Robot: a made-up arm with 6 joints. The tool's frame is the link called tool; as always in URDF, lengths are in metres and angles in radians. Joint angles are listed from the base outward. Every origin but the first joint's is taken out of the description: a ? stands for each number. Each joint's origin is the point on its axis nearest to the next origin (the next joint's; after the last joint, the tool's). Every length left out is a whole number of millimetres.
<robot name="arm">
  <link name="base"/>
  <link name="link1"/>
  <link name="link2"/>
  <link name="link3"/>
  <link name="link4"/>
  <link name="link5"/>
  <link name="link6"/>
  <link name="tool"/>
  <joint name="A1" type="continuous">
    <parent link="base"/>
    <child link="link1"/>
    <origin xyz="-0.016 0.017 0.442" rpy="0 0 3.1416"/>
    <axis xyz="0 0 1"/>
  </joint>
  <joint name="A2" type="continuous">
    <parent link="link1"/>
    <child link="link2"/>
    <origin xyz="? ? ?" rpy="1.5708 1.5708 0"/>
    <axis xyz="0 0 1"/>
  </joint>
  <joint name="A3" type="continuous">
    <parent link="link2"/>
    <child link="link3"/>
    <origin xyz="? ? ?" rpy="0 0 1.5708"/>
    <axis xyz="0 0 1"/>
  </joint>
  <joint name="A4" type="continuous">
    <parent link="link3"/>
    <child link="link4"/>
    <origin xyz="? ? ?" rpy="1.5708 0 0"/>
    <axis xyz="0 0 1"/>
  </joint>
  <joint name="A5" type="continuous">
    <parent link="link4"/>
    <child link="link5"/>
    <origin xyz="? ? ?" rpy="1.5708 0 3.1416"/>
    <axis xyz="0 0 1"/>
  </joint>
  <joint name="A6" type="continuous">
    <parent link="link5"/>
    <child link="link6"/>
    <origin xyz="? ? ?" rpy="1.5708 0 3.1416"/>
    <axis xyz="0 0 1"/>
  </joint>
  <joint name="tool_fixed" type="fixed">
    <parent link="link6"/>
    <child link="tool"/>
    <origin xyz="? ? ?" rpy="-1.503 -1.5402 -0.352"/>
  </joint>
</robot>
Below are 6 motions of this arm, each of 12 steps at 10 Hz.
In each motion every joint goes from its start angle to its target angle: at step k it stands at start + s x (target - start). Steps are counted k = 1, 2, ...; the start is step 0. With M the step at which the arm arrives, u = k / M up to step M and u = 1 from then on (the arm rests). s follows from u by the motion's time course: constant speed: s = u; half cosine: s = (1 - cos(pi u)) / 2; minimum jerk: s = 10 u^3 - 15 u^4 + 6 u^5.
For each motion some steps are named. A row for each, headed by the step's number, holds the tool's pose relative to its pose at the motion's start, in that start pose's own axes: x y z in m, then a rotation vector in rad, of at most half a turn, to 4 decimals.
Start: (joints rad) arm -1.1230 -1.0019 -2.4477 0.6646 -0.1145 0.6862
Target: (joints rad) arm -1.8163 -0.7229 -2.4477 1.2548 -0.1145 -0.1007
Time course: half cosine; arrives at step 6
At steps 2, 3, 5, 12:
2: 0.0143 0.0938 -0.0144 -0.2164 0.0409 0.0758
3: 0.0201 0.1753 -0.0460 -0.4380 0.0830 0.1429
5: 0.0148 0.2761 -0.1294 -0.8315 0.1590 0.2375
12: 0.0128 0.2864 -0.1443 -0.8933 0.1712 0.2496

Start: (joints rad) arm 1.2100 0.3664 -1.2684 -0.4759 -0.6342 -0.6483
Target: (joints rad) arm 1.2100 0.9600 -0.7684 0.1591 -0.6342 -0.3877
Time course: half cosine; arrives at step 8
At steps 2, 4, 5, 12:
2: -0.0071 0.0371 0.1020 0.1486 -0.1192 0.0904
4: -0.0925 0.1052 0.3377 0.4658 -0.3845 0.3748
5: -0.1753 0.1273 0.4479 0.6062 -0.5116 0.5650
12: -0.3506 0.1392 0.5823 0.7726 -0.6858 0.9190

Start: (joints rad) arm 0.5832 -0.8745 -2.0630 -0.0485 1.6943 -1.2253
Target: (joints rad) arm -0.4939 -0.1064 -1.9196 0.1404 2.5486 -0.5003
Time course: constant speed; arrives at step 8
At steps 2, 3, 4, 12:
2: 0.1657 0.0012 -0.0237 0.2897 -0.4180 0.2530
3: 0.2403 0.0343 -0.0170 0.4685 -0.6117 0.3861
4: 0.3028 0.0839 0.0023 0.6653 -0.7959 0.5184
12: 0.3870 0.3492 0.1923 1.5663 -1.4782 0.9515

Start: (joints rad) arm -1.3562 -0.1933 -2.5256 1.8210 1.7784 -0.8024
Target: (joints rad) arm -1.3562 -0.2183 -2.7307 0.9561 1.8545 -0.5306
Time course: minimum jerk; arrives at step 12
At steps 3, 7, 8, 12:
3: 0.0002 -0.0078 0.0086 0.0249 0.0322 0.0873
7: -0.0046 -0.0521 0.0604 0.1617 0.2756 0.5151
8: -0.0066 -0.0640 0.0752 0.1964 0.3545 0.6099
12: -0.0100 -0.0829 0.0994 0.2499 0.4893 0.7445

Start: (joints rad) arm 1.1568 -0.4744 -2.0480 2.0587 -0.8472 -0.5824
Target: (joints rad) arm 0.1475 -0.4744 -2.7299 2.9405 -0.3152 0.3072
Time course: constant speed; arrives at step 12
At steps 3, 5, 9, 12:
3: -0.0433 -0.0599 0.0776 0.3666 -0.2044 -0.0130
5: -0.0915 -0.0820 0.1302 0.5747 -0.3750 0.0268
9: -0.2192 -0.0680 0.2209 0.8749 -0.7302 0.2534
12: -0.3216 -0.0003 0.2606 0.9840 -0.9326 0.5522

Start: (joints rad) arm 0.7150 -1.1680 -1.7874 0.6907 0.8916 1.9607
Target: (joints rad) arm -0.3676 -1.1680 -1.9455 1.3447 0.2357 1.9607
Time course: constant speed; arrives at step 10
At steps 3, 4, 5, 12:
3: 0.0015 0.0863 -0.0248 -0.0931 -0.2721 -0.0630
4: 0.0083 0.1141 -0.0385 -0.1322 -0.3587 -0.0777
5: 0.0184 0.1404 -0.0546 -0.1747 -0.4427 -0.0890
12: 0.1146 0.2316 -0.1641 -0.4258 -0.8141 -0.0974

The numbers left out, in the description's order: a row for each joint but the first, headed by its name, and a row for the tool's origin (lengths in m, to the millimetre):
A2: 0.027 0.044 0
A3: -0.207 -0.042 0
A4: -0.138 -0.569 0
A5: -0.024 -0.024 0
A6: 0.086 0.057 0
tool: 0.018 -0.02 0

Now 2 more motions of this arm.
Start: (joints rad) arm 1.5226 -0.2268 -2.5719 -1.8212 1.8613 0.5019
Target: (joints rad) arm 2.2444 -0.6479 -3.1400 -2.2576 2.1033 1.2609
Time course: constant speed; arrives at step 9
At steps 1, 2, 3, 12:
1: 0.0294 0.0048 -0.0676 0.1808 -0.0553 0.0496
2: 0.0711 0.0143 -0.1283 0.3558 -0.1066 0.1175
3: 0.1236 0.0284 -0.1801 0.5232 -0.1515 0.2033
12: 0.5566 0.2072 -0.2406 1.2704 -0.1467 1.0327

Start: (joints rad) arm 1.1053 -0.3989 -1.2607 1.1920 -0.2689 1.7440
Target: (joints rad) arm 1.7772 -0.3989 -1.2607 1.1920 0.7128 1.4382
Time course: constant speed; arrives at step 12
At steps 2, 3, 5, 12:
2: 0.0078 0.0277 -0.0661 -0.0254 0.2604 0.0747
3: 0.0074 0.0426 -0.0999 -0.0399 0.3889 0.1182
5: -0.0023 0.0737 -0.1675 -0.0715 0.6424 0.2173
12: -0.1284 0.1844 -0.3752 -0.1878 1.4803 0.6881

